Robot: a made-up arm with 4 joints.
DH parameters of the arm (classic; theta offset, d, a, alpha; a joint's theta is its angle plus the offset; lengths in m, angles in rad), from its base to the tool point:
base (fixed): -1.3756 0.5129 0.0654 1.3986
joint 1: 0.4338 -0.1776 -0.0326 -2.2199
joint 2: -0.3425 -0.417 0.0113 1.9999
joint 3: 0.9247 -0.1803 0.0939 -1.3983
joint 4: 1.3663 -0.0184 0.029 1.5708
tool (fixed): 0 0.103 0 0
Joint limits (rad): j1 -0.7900..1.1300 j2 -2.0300..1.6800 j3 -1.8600..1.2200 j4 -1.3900..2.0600
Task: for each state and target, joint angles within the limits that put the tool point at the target. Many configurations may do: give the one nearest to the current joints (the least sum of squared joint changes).
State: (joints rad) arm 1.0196 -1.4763 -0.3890 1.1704
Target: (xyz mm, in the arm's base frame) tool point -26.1 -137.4 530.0
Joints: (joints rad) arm 0.3295 -1.7208 0.1768 0.4897
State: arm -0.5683 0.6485 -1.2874 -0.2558
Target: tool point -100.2 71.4 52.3
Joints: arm -0.7900 0.5289 -1.8143 -1.1090
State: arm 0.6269 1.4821 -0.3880 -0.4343
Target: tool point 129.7 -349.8 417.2
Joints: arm 0.5927 0.7023 -0.1660 -1.0513
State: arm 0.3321 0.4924 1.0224 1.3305
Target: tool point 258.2 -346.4 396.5
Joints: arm 0.7545 -0.0166 0.9579 1.8428
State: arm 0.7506 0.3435 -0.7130 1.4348
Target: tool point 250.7 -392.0 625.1
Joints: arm 0.9997 -0.0645 -0.8741 1.2667
